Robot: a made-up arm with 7 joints.
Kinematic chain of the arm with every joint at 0, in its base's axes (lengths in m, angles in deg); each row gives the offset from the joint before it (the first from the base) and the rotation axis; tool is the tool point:
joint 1: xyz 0 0 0.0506 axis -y
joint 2: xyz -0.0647 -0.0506 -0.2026 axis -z
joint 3: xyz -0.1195 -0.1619 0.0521 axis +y
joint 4: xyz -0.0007 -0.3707 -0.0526 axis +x
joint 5: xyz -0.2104 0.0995 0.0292 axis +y
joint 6: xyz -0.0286 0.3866 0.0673 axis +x
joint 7: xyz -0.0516 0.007 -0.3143 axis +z
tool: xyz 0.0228 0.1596 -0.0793
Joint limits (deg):
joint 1: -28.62..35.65
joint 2: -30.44..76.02
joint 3: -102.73..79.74
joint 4: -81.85..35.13
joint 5: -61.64..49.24
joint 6: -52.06..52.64
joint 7: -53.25..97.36
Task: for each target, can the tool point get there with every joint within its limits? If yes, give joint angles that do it. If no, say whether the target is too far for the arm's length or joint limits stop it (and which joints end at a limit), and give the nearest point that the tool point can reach.
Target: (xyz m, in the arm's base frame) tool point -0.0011 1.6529 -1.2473
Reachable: no: too far | nearest point -0.1874 0.8340 -0.8487 | short by 0.930 m
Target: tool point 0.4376 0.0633 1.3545
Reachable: no: joint limits stop it (at a limit: joint 1, joint 4, joint 5, joint 6) | nearest point 0.0827 0.0408 0.6317 | short by 0.806 m
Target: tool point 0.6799 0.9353 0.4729
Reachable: no: joint limits stop it (at a limit: joint 1, joint 2, joint 3, joint 6) | nearest point 0.1422 0.5615 0.2662 | short by 0.687 m
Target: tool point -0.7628 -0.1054 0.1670
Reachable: yes | joints -11.88 16.43 13.45 19.30 36.14 -43.94 68.75
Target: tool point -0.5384 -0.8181 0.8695
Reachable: no: joint limits stop it (at a limit: joint 1, joint 3, joint 4) | nearest point -0.5558 -0.7578 0.7064 | short by 0.175 m
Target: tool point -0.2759 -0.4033 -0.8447
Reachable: yes | joints -19.41 29.95 -48.27 -57.76 25.36 23.62 -12.51
